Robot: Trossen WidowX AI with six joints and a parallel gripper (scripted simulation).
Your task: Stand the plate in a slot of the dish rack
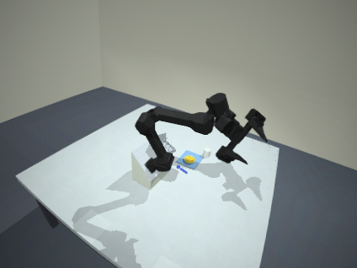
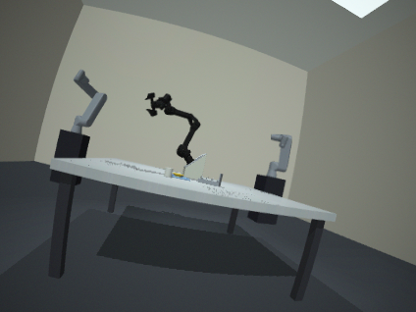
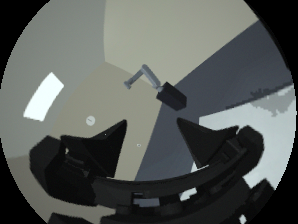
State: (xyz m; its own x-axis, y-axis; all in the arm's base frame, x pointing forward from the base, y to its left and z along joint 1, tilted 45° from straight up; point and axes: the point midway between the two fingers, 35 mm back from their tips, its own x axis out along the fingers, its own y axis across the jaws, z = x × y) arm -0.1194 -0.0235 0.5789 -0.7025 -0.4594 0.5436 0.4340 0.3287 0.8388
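Right now the yellow plate is 450 mm ahead of my gripper tip, 340 mm to the left of it and 480 mm below it. Also, from my gripper tip: blue spoon (350 mm ahead, 350 mm to the left, 490 mm below); small white cup (570 mm ahead, 270 mm to the left, 470 mm below); light blue mat (470 mm ahead, 340 mm to the left, 500 mm below).
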